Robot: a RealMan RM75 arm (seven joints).
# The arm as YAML. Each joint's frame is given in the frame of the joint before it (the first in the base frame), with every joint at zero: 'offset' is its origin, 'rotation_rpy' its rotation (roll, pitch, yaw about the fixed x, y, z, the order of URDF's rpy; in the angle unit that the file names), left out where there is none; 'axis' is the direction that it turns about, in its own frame. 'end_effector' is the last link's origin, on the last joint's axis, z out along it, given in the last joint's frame.
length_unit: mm
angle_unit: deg
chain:
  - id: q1
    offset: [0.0, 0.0, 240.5]
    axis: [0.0, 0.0, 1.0]
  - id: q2
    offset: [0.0, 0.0, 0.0]
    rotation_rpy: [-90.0, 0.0, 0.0]
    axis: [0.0, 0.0, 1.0]
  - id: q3
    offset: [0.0, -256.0, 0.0]
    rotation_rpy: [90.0, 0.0, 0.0]
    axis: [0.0, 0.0, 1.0]
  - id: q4
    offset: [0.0, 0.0, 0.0]
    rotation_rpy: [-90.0, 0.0, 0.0]
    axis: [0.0, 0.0, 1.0]
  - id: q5
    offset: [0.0, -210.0, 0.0]
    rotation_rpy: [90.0, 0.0, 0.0]
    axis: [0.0, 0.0, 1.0]
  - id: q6
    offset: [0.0, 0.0, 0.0]
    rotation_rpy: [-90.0, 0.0, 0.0]
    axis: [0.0, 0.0, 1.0]
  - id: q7
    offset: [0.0, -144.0, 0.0]
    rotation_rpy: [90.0, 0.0, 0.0]
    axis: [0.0, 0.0, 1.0]
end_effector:
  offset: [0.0, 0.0, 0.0]
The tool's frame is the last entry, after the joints.
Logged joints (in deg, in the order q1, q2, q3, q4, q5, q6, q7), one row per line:
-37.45, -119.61, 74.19, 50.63, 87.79, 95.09, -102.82
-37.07, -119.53, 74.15, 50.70, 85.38, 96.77, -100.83
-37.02, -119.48, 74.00, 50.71, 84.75, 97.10, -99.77
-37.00, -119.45, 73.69, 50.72, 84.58, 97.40, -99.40
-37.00, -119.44, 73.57, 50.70, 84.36, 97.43, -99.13
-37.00, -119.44, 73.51, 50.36, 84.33, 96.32, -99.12
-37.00, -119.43, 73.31, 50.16, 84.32, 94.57, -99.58
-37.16, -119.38, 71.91, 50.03, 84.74, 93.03, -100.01
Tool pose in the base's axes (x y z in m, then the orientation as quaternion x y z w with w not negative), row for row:
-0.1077, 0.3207, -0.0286, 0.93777, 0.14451, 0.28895, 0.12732
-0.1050, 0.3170, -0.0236, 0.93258, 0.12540, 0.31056, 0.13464
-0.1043, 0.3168, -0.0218, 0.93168, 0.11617, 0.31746, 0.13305
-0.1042, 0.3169, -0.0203, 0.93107, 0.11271, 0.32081, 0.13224
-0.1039, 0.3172, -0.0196, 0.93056, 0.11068, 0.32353, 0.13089
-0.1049, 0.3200, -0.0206, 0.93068, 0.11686, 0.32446, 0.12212
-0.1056, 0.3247, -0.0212, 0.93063, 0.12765, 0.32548, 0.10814
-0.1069, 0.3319, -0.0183, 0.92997, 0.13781, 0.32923, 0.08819
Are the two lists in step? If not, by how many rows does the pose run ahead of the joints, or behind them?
They are in step.
